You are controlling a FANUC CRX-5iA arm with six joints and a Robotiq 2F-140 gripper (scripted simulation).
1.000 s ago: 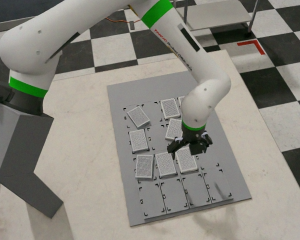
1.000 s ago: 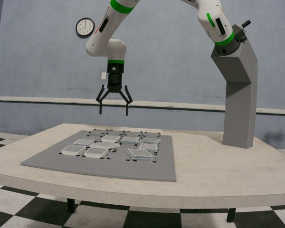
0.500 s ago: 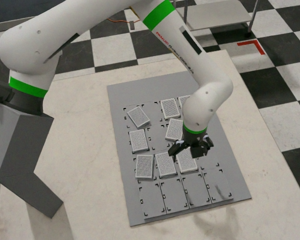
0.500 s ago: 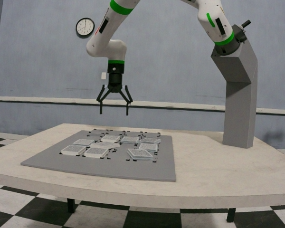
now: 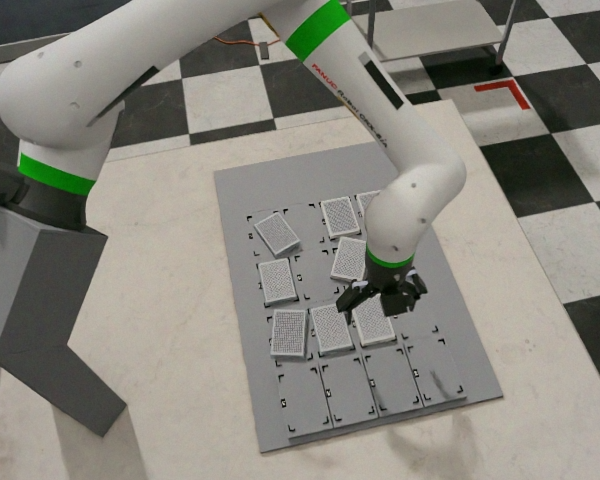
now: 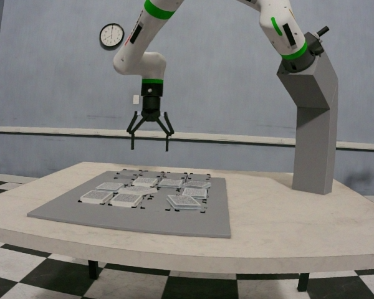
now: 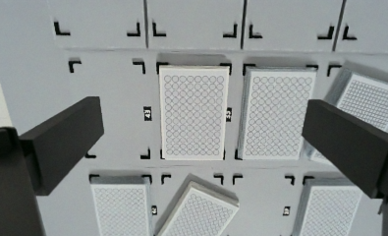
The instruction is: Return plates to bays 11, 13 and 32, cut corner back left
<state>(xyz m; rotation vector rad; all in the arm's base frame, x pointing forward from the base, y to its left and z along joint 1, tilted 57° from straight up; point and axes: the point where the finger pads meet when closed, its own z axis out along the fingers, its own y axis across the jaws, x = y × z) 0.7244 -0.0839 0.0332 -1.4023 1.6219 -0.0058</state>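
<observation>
The plate is 23 cm behind my hand, 33 cm to the left of it and 13 cm below it. Round my hand: bay label 21: 20 cm behind, 35 cm to the left, 14 cm below; then bay label 11: 31 cm behind, 33 cm to the left, 14 cm below.
</observation>
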